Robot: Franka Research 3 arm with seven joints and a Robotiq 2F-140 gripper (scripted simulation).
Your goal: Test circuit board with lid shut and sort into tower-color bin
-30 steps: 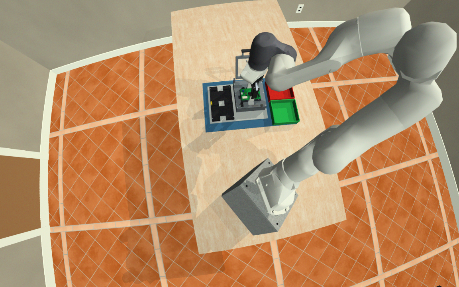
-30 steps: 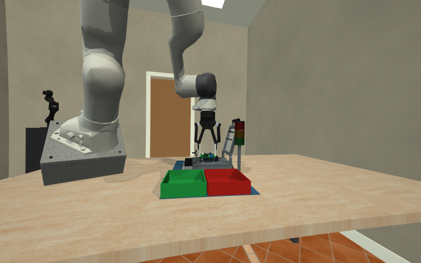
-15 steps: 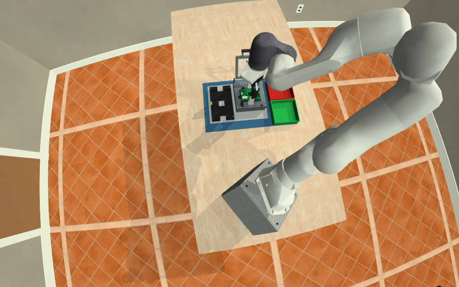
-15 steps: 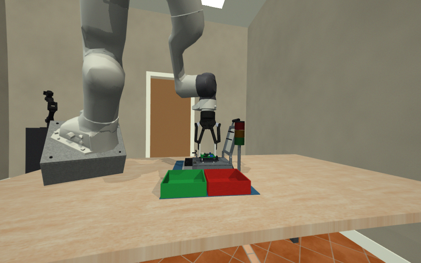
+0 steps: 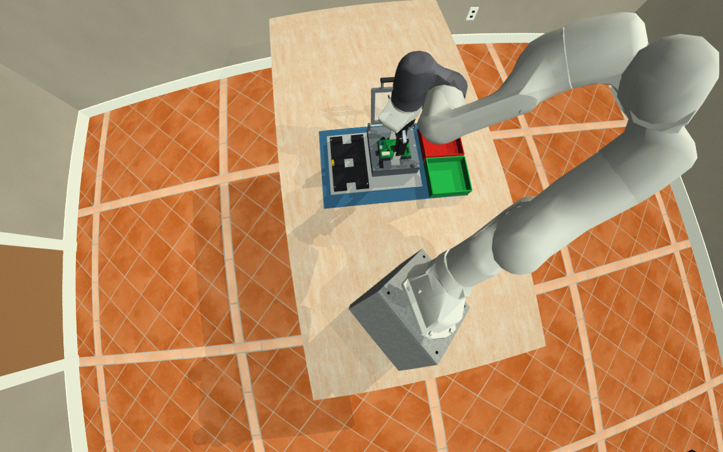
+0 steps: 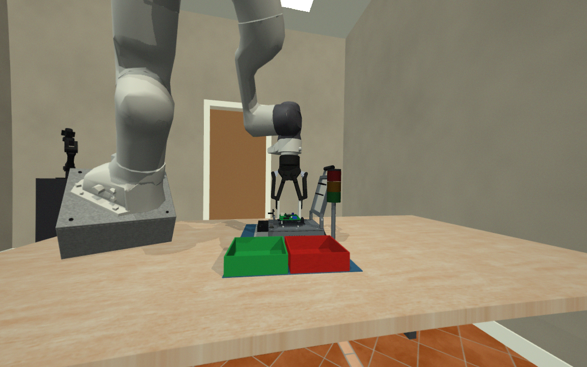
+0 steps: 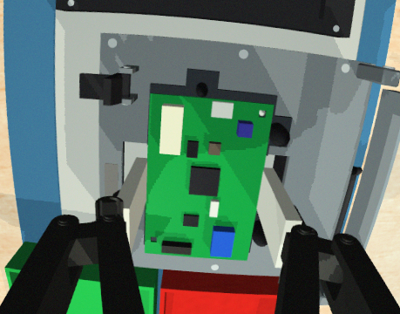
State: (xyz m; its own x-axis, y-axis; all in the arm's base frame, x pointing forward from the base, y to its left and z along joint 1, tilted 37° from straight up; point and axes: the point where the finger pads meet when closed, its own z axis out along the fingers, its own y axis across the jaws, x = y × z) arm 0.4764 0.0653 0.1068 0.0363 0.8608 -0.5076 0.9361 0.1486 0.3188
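Right now my hand is 2 cm above the green circuit board. The rest, counted from my hand: latch hook 6 cm to the left, 6 cm behind, 2 cm below; then tester plate 4 cm below, 1 cm ahead; then tester lid 13 cm ahead, 8 cm above, 1 cm to the right.
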